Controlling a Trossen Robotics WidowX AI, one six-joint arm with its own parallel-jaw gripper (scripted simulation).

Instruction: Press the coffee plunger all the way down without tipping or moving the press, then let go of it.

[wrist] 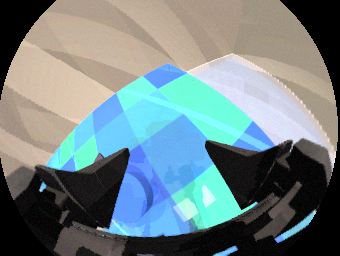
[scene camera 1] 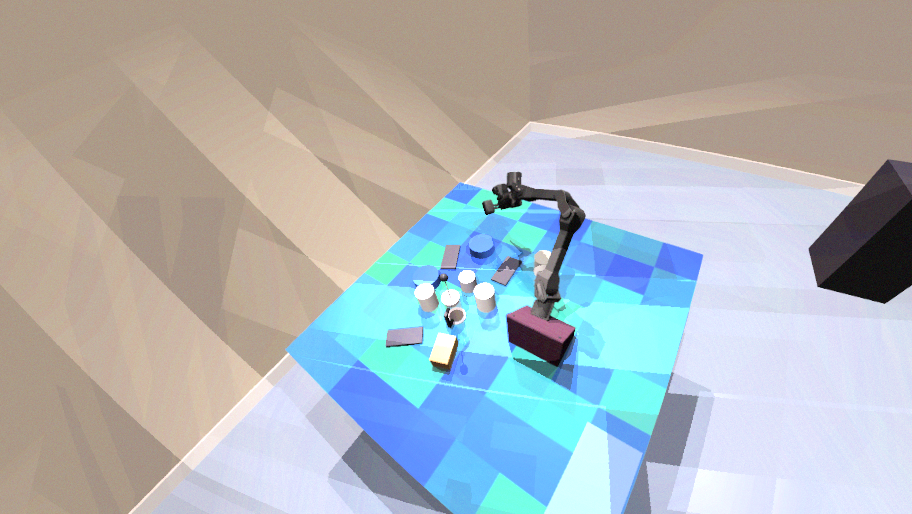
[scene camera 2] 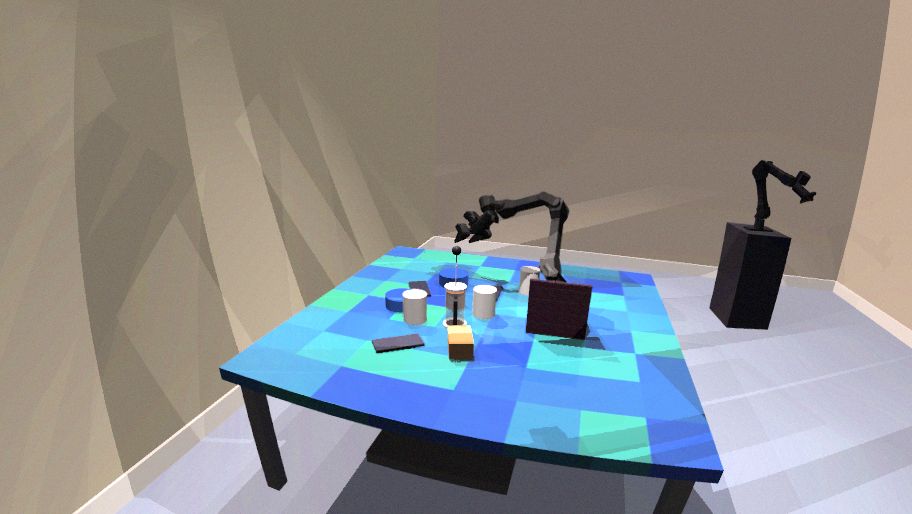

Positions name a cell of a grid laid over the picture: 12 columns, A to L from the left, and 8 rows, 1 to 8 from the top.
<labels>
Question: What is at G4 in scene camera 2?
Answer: My gripper.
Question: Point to a coffee press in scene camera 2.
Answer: At F5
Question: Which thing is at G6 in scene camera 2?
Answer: A tan box.
</labels>
